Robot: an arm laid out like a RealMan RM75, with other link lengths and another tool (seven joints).
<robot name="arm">
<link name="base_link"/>
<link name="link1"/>
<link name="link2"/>
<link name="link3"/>
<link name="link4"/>
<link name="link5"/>
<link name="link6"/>
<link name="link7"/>
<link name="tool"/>
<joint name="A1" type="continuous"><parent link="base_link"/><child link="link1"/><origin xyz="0 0 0.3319"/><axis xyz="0 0 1"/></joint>
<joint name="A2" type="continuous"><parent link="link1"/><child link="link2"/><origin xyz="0 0 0"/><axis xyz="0 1 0"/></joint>
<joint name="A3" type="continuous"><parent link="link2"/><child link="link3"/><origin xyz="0 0 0.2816"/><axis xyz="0 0 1"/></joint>
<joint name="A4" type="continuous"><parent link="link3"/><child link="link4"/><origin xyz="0 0 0"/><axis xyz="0 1 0"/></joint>
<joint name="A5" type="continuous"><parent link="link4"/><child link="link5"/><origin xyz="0 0 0.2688"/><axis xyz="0 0 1"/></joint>
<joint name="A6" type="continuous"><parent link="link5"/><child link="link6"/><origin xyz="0 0 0"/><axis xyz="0 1 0"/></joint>
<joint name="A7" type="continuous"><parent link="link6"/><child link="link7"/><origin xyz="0 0 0.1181"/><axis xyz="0 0 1"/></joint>
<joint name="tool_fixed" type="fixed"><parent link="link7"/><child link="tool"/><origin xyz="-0.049 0.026 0.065" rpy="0.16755 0 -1.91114"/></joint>
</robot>
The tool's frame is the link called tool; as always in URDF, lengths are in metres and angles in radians. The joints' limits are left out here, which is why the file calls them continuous.
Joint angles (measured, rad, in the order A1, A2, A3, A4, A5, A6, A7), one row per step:
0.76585 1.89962 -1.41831 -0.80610 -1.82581 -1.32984 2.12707
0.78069 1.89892 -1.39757 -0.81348 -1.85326 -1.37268 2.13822
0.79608 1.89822 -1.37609 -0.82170 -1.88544 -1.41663 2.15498
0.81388 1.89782 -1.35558 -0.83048 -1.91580 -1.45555 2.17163
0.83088 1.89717 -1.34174 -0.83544 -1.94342 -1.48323 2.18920
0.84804 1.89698 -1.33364 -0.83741 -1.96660 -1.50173 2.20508
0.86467 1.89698 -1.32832 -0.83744 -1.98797 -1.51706 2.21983
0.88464 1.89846 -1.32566 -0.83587 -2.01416 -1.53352 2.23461
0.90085 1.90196 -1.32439 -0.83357 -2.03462 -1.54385 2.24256
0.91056 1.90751 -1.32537 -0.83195 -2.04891 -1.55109 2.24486
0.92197 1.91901 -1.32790 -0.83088 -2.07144 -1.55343 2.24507
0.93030 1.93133 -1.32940 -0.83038 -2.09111 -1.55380 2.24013
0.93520 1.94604 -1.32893 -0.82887 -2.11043 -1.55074 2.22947
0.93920 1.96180 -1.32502 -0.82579 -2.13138 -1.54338 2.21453
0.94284 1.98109 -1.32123 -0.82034 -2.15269 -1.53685 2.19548
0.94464 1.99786 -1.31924 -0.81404 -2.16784 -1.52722 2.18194
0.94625 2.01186 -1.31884 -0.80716 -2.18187 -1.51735 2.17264
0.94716 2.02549 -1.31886 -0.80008 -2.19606 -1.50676 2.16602
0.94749 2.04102 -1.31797 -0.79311 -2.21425 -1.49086 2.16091
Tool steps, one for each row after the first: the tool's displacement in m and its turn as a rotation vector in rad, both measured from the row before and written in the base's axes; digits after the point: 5 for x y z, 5 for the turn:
-0.00530 -0.00202 0.00330 -0.02639 -0.01191 0.01044
-0.00468 -0.00179 0.00340 -0.02651 -0.01665 0.00528
-0.00605 -0.00085 0.00346 -0.02148 -0.01627 0.00688
-0.00463 0.00015 0.00203 -0.01527 -0.01890 0.00210
-0.00453 0.00073 0.00063 -0.01085 -0.01836 0.00192
-0.00398 0.00070 -0.00009 -0.00989 -0.01866 0.00111
-0.00432 0.00017 -0.00166 -0.01322 -0.02503 0.00363
-0.00378 -0.00021 -0.00248 -0.01015 -0.01873 0.00621
-0.00229 -0.00146 -0.00340 -0.01063 -0.01265 0.00652
-0.00280 -0.00200 -0.00646 -0.00999 -0.01762 0.01220
-0.00229 -0.00236 -0.00632 -0.00866 -0.01305 0.01461
-0.00117 -0.00274 -0.00696 -0.00717 -0.00913 0.01576
-0.00060 -0.00212 -0.00692 -0.00290 -0.00683 0.01722
-0.00041 -0.00364 -0.00868 -0.00828 -0.00553 0.01904
-0.00004 -0.00287 -0.00789 -0.00509 -0.00222 0.01166
0.00057 -0.00228 -0.00708 -0.00352 -0.00428 0.00755
0.00100 -0.00215 -0.00705 -0.00260 -0.00509 0.00458
0.00133 -0.00161 -0.00782 0.00222 -0.00647 0.00379

